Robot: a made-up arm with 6 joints. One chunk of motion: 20 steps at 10 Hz.
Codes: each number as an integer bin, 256 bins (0 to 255) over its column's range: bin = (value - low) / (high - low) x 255, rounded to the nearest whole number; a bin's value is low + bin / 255 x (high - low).
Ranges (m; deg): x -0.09..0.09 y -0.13..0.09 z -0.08..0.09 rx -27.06..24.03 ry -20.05..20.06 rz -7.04..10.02
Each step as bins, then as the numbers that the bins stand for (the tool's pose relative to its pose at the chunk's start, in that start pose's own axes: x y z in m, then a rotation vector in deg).
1 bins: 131 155 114 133 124 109
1 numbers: 0.0025 0.0037 -0.0040 -0.41 -0.55 0.25
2 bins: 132 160 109 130 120 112
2 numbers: 0.0032 0.0080 -0.0073 -1.01 -1.17 0.45
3 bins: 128 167 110 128 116 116
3 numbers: 0.0004 0.0141 -0.0067 -1.41 -1.80 0.72
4 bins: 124 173 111 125 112 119
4 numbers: -0.0025 0.0193 -0.0060 -2.02 -2.43 0.92
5 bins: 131 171 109 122 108 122
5 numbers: 0.0025 0.0175 -0.0073 -2.62 -3.06 1.12
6 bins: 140 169 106 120 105 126
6 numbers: 0.0088 0.0158 -0.0093 -3.02 -3.53 1.39
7 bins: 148 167 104 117 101 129
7 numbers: 0.0145 0.0141 -0.0107 -3.62 -4.16 1.59
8 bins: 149 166 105 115 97 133
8 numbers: 0.0152 0.0132 -0.0100 -4.02 -4.79 1.86
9 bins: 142 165 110 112 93 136
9 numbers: 0.0102 0.0124 -0.0067 -4.62 -5.42 2.06
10 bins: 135 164 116 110 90 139
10 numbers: 0.0053 0.0115 -0.0027 -5.02 -5.89 2.26
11 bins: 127 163 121 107 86 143
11 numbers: -0.0004 0.0106 0.0007 -5.62 -6.52 2.53
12 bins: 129 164 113 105 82 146
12 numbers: 0.0011 0.0115 -0.0047 -6.02 -7.15 2.73
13 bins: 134 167 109 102 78 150
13 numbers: 0.0046 0.0141 -0.0073 -6.62 -7.78 3.00
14 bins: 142 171 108 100 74 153
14 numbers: 0.0102 0.0175 -0.0080 -7.02 -8.41 3.20
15 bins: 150 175 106 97 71 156
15 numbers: 0.0159 0.0210 -0.0093 -7.63 -8.88 3.40
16 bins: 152 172 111 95 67 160
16 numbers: 0.0173 0.0184 -0.0060 -8.03 -9.51 3.66
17 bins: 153 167 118 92 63 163
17 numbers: 0.0180 0.0141 -0.0013 -8.63 -10.14 3.87
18 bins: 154 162 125 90 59 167
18 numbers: 0.0187 0.0098 0.0033 -9.03 -10.77 4.13
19 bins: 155 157 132 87 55 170
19 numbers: 0.0194 0.0055 0.0080 -9.63 -11.40 4.33
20 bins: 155 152 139 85 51 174
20 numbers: 0.0194 0.0011 0.0127 -10.03 -12.03 4.60
